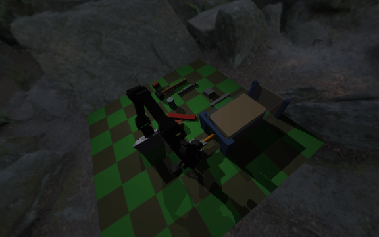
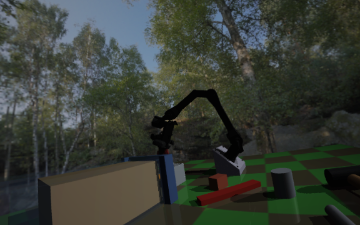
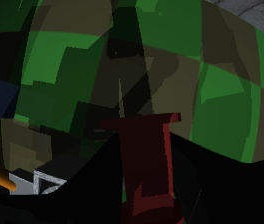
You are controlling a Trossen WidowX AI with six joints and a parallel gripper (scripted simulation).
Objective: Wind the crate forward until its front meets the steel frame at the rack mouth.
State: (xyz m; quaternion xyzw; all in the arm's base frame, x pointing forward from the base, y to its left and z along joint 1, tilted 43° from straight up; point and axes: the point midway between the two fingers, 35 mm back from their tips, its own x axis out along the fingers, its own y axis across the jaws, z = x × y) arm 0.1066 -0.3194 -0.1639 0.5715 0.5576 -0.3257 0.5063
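My gripper tip is 2 cm short of the winch handle, 5 cm to the right of it and 3 cm above it. From my gripper tip the other things lie so: winch: 3 cm ahead, 9 cm to the left, 10 cm below; blue steel frame: 21 cm ahead, 9 cm to the left, 2 cm below; red grip: 2 cm to the left.
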